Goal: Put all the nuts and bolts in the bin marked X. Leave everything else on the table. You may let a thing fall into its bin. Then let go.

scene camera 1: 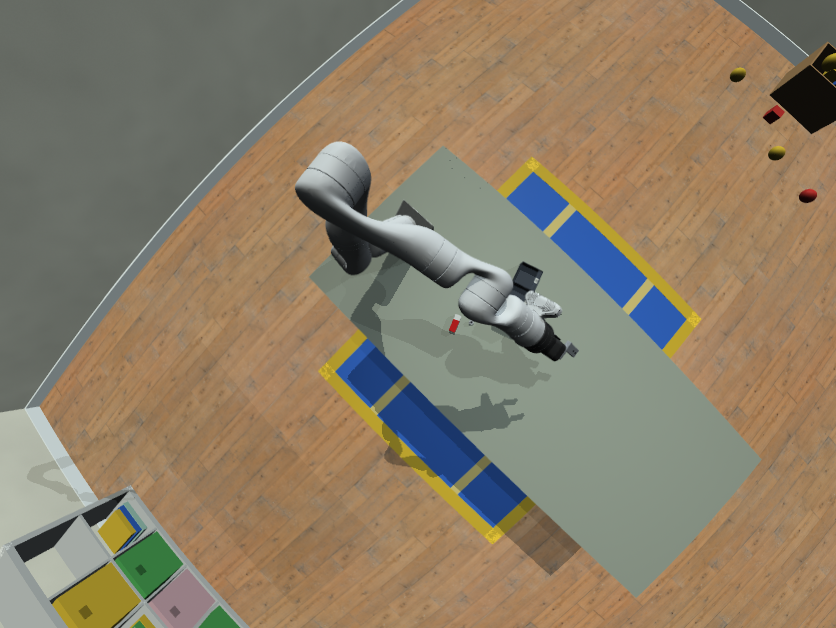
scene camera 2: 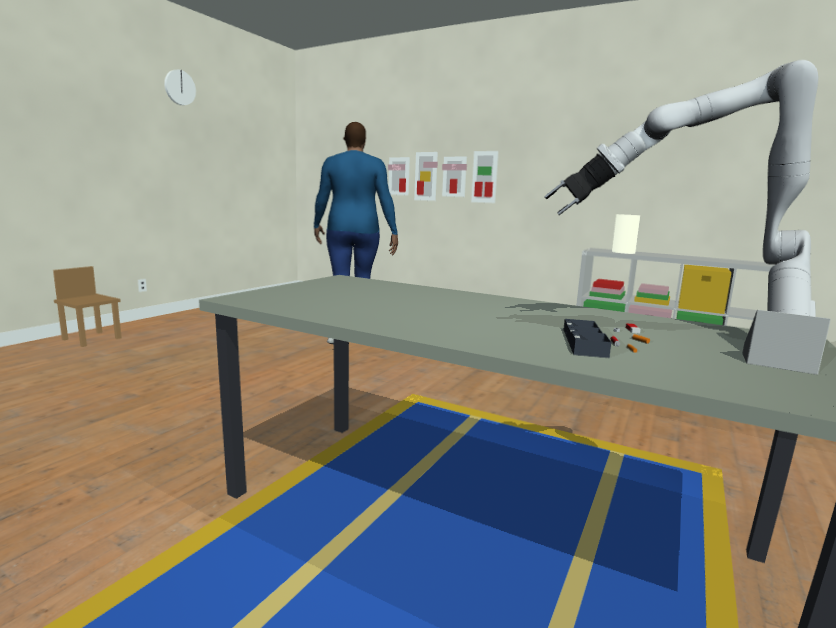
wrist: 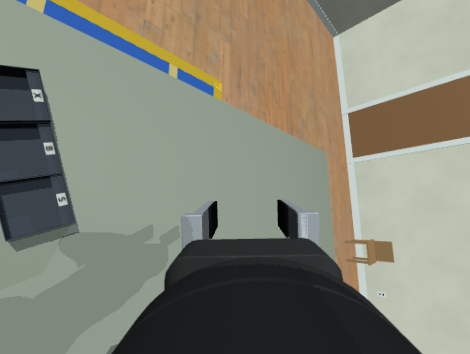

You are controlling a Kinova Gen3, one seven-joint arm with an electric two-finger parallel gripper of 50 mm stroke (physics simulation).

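Places are measured from the arm's base along level axes (x ahead, y left, z up), in metres.
Pixels of known places: gripper, fingertip midpoint: [scene camera 1: 566,347] [scene camera 2: 551,205] [wrist: 247,213]; arm's base, origin of the base link: [scene camera 2: 788,333].
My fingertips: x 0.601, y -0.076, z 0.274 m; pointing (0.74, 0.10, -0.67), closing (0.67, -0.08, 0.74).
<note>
Ahead of a thing's pixels: the offset from my fingertips to its top centre. "spot": to the spot under its first point. Level surfaces: height alone.
My gripper [scene camera 1: 571,350] [scene camera 2: 552,204] [wrist: 247,213] is open and empty, high above the table, beyond the bin tray. The dark tray {dx -0.130, dy +0.116, dz -0.310 m} [scene camera 2: 592,349] has three compartments. In the wrist view, the compartment marked X {spot: dx -0.138, dy +0.202, dz -0.343 m} [wrist: 15,100] is at the upper left, with another in the middle and one marked S {spot: dx -0.115, dy +0.022, dz -0.343 m} [wrist: 35,212] nearest the gripper. A small grey metallic thing {dx -0.214, dy -0.057, dz -0.341 m} [scene camera 1: 471,323] [scene camera 2: 616,329] lies on the table beside the tray; it is too small to tell whether it is a nut or a bolt. The arm hides part of this area in scene camera 1.
A red-and-white piece {dx -0.260, dy -0.094, dz -0.337 m} [scene camera 1: 454,325] [scene camera 2: 632,327], another small red-and-grey piece {dx -0.207, dy +0.091, dz -0.335 m} [scene camera 2: 615,341] and two orange pieces {dx -0.274, dy +0.026, dz -0.335 m} [scene camera 2: 640,338] {dx -0.247, dy +0.131, dz -0.339 m} [scene camera 2: 631,348] lie near the tray on the table {dz -0.350 m} [scene camera 1: 642,439] [scene camera 2: 405,310]. A person [scene camera 2: 354,196] stands beyond the table.
</note>
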